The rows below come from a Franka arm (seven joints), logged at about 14 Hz.
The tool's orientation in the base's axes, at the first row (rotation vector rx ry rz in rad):
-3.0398 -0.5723 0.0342
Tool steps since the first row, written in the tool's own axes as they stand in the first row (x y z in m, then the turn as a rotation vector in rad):
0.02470 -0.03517 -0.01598 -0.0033 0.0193 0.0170
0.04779 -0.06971 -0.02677 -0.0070 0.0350 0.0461
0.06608 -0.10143 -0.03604 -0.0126 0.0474 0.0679
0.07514 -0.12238 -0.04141 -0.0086 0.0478 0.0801
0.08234 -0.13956 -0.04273 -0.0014 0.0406 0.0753
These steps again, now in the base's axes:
0.01073 0.04102 0.01745 0.0034 -0.0184 -0.0179
0.02003 0.08109 0.02971 0.0048 -0.0331 -0.0477
0.02584 0.11686 0.04036 0.0034 -0.0458 -0.0701
0.02684 0.13942 0.04668 0.0069 -0.0441 -0.0823
0.02735 0.15797 0.04879 0.0111 -0.0350 -0.0773

